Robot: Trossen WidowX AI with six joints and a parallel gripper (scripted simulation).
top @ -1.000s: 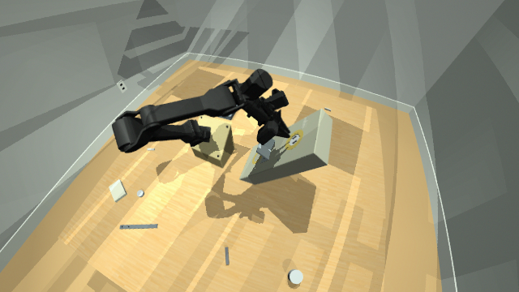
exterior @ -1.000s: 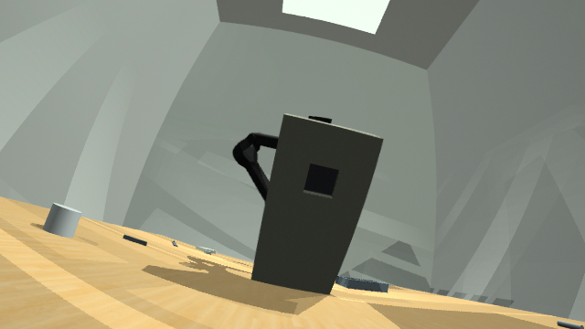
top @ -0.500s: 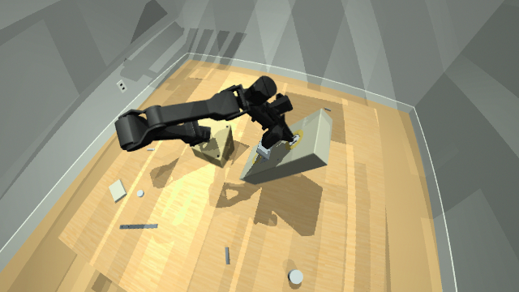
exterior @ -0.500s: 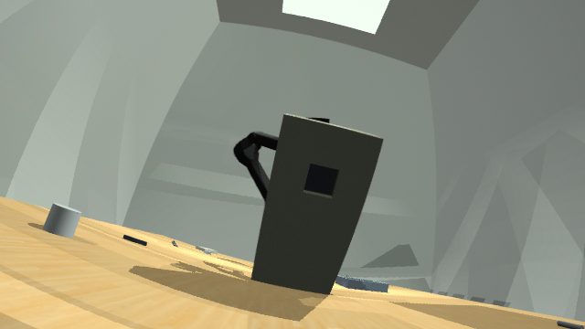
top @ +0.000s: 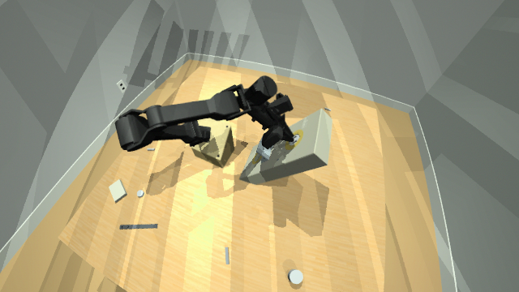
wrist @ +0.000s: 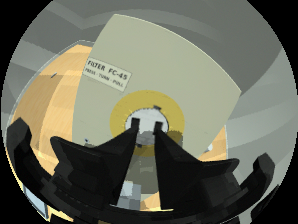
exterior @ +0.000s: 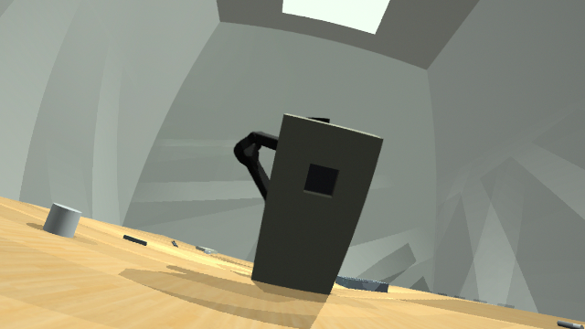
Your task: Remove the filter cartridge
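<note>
The round filter cartridge is 20 mm ahead of my gripper tip and 10 mm below it. From my gripper tip the other things lie so: cream service panel: 30 mm behind, 90 mm below; then grey-blue tray: 390 mm behind, 310 mm to the left, 240 mm below; then short bar: 120 mm behind, 380 mm to the right, 240 mm below.
</note>
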